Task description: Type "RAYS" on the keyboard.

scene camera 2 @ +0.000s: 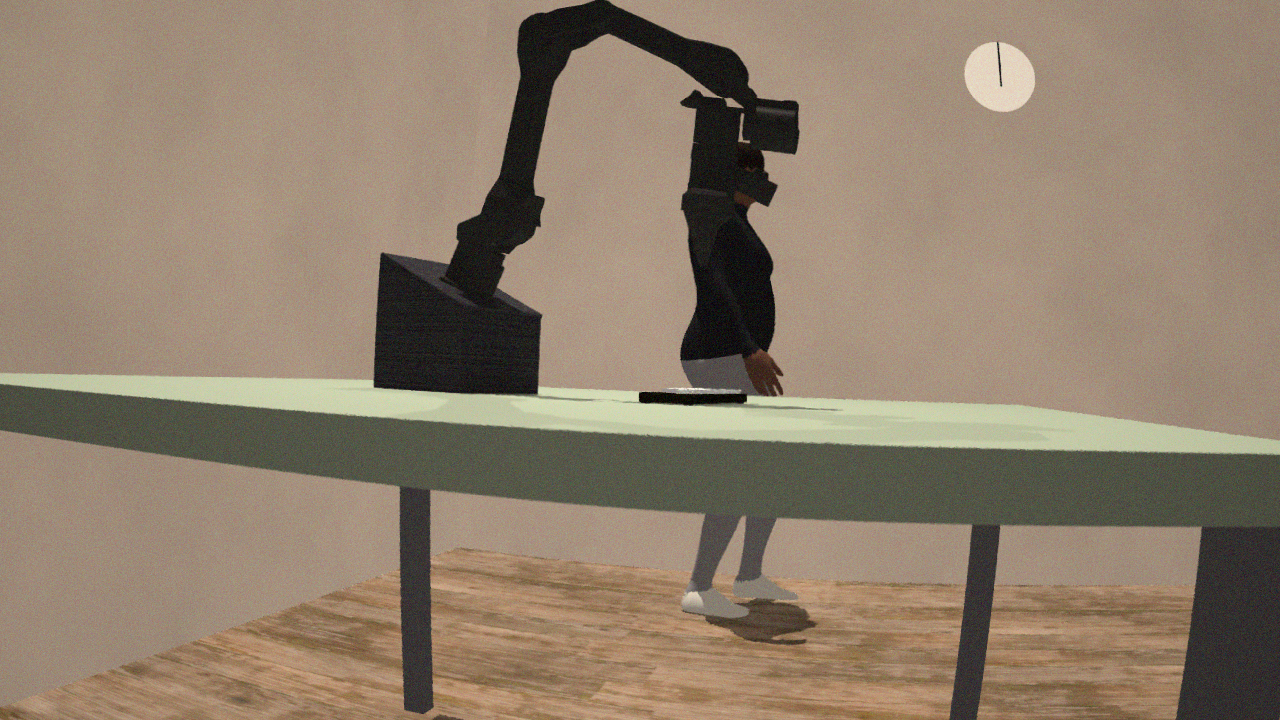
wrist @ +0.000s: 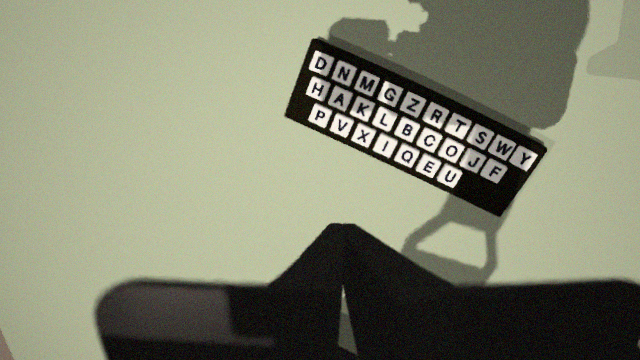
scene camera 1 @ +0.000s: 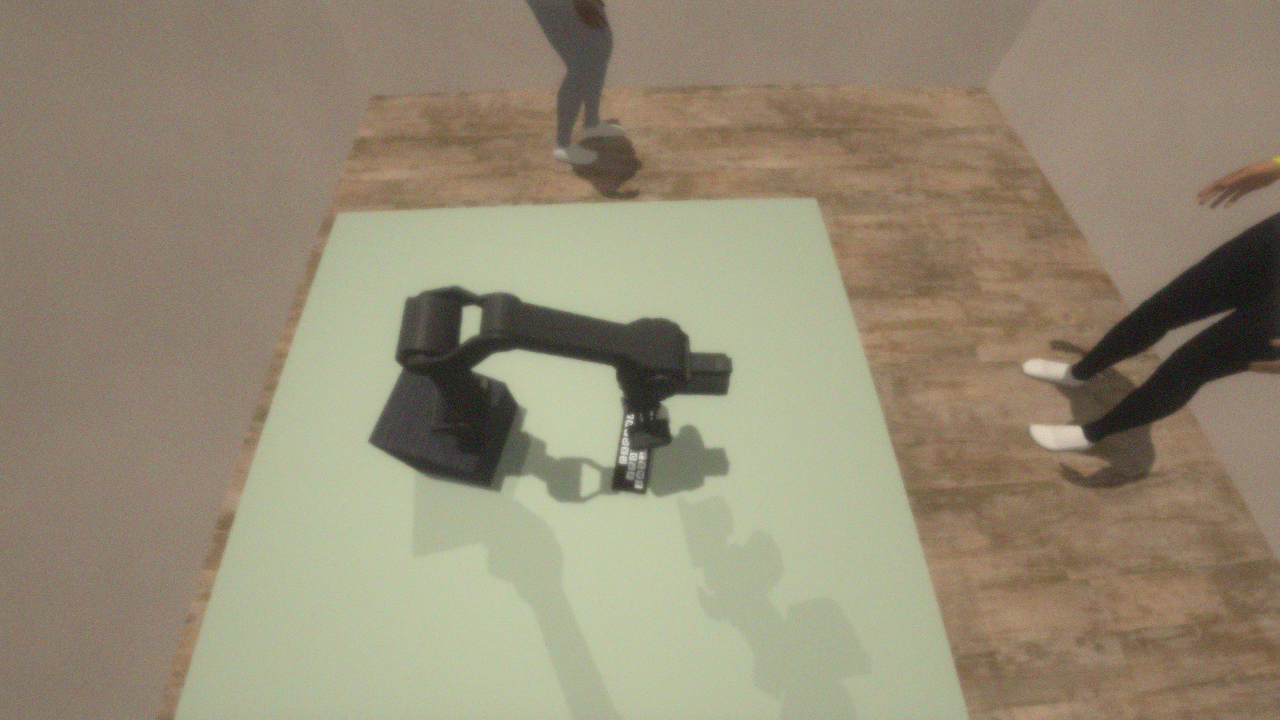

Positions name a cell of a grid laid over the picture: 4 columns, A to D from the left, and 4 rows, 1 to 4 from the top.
Labels:
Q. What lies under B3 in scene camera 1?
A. My gripper.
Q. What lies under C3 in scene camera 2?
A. A black keyboard.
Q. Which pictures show my gripper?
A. Scene camera 2, the wrist view and scene camera 1: all of them.

